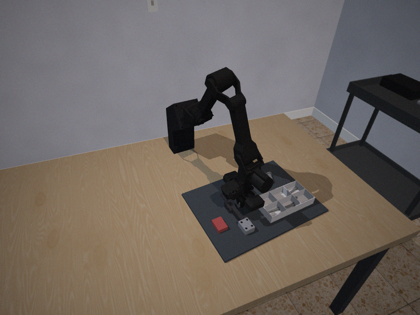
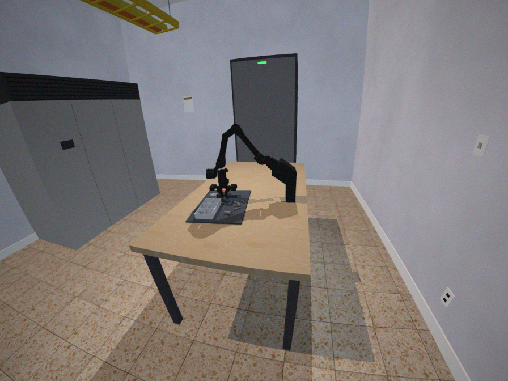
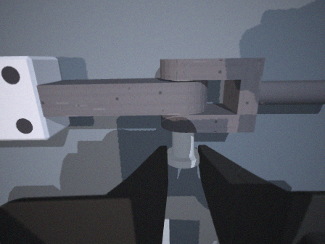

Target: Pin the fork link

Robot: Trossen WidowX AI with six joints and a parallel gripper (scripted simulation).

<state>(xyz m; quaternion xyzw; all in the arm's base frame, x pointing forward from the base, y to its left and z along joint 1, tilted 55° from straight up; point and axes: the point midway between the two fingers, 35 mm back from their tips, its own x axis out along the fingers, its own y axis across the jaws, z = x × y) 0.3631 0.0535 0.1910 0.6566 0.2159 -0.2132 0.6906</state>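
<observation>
My gripper is now 2 cm to the left of the grey pin and 3 cm above it. The rest, counted from my hand: eye plate 2 cm ahead, 4 cm to the right, 3 cm below; then light grey headed pin 6 cm behind, 5 cm to the left, 4 cm below; then mat 6 cm to the left, 5 cm below.
</observation>
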